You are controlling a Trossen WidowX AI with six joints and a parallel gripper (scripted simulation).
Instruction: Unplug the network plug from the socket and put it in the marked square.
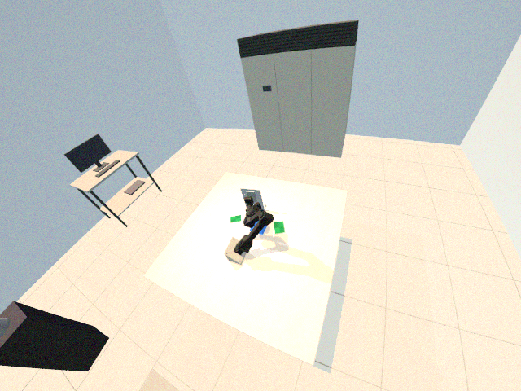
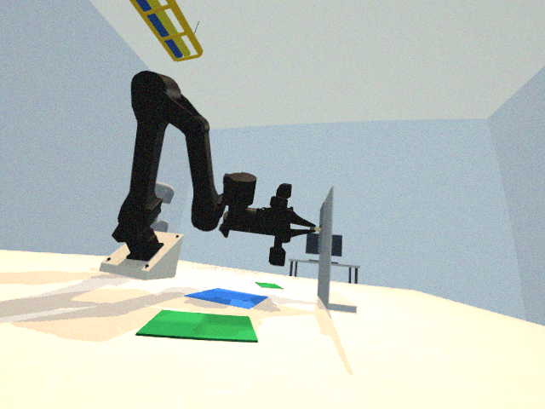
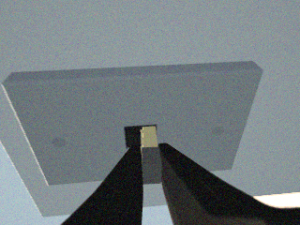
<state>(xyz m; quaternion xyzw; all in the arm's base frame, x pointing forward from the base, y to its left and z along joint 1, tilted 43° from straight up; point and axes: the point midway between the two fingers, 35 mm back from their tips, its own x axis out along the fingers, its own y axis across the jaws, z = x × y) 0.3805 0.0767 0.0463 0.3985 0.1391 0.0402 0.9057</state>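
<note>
My gripper tip is now 15 cm past the blue square, 9 cm to the left of it and 16 cm above it. Also, from my gripper tip: network plug right at my gripper tip; then upright grey panel 3 cm ahead, 5 cm below.
</note>
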